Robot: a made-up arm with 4 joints. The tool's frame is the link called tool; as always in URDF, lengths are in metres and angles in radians. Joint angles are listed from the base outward. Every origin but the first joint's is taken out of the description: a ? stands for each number. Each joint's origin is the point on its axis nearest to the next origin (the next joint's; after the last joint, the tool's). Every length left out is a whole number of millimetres.
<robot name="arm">
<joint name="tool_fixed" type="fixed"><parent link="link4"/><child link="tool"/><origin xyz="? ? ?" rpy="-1.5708 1.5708 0"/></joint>
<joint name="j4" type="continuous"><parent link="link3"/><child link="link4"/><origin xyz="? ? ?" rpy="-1.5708 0 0"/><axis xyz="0 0 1"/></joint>
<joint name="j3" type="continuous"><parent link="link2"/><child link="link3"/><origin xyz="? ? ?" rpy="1.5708 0 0"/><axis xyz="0 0 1"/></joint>
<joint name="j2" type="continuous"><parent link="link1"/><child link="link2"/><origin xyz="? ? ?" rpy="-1.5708 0 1.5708"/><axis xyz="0 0 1"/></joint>
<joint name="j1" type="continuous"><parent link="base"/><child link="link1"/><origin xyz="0 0 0.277" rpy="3.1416 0 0"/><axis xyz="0 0 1"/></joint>
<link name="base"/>
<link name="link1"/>
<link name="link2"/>
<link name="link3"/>
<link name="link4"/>
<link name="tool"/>
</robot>
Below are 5 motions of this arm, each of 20 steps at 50 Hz.
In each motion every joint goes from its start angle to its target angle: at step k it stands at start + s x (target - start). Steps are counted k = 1, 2, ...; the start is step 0. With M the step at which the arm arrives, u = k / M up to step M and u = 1 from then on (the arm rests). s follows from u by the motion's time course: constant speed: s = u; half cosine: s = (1 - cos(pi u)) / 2; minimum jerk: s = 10 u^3 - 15 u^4 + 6 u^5.
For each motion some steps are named. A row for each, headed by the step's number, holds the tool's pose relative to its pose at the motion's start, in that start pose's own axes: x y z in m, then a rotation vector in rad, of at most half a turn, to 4 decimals.
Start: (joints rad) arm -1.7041 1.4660 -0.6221 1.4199
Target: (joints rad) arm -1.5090 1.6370 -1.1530 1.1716
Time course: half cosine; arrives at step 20
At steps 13, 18, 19, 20:
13: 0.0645 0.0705 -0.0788 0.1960 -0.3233 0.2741
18: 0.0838 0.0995 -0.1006 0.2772 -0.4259 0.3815
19: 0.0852 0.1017 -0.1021 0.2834 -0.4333 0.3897
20: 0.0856 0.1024 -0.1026 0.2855 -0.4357 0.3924

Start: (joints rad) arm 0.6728 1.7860 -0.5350 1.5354
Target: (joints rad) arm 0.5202 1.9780 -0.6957 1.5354
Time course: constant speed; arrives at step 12
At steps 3, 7, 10, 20:
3: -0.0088 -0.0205 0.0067 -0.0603 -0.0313 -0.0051
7: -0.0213 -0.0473 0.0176 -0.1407 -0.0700 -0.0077
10: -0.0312 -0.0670 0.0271 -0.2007 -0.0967 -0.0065
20: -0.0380 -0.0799 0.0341 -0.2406 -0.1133 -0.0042

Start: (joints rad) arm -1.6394 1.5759 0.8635 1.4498
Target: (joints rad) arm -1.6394 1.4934 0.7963 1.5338
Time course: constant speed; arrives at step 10
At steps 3, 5, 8, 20:
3: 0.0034 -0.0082 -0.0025 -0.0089 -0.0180 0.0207
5: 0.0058 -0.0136 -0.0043 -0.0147 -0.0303 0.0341
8: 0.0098 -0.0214 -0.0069 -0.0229 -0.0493 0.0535
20: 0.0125 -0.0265 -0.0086 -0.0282 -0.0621 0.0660

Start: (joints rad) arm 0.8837 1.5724 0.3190 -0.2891
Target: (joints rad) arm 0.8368 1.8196 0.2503 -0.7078
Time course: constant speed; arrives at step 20
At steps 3, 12, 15, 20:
3: 0.0005 0.0085 -0.0075 0.0297 -0.0140 0.0154
12: 0.0001 0.0324 -0.0279 0.1176 -0.0488 0.0641
15: -0.0008 0.0399 -0.0340 0.1464 -0.0579 0.0809
20: -0.0031 0.0518 -0.0433 0.1940 -0.0704 0.1094

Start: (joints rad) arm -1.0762 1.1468 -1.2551 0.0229
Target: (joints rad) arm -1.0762 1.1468 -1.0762 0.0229
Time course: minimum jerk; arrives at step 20
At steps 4, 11, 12, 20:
4: 0.0020 0.0015 0.0000 0.0000 0.0002 -0.0104
11: 0.0212 0.0141 0.0003 0.0000 0.0024 -0.1061
12: 0.0245 0.0160 0.0004 0.0000 0.0028 -0.1221
20: 0.0365 0.0224 0.0005 0.0000 0.0041 -0.1789

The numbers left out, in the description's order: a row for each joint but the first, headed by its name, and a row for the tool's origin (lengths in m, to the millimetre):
tool: 0.077 -0.343 0
j4: -0.277 0.143 0
j3: 0.097 0.059 0
j2: 0.351 -0.235 0

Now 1 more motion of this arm.
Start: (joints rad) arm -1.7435 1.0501 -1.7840 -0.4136
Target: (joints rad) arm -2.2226 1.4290 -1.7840 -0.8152
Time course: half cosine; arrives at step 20
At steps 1, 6, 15, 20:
1: -0.0007 0.0009 0.0007 0.0005 0.0032 0.0002
6: -0.0223 0.0301 0.0243 0.0137 0.1052 -0.0006
15: -0.0754 0.1447 0.0936 0.0294 0.4057 -0.0963
20: -0.0827 0.1748 0.1049 0.0269 0.4633 -0.1361

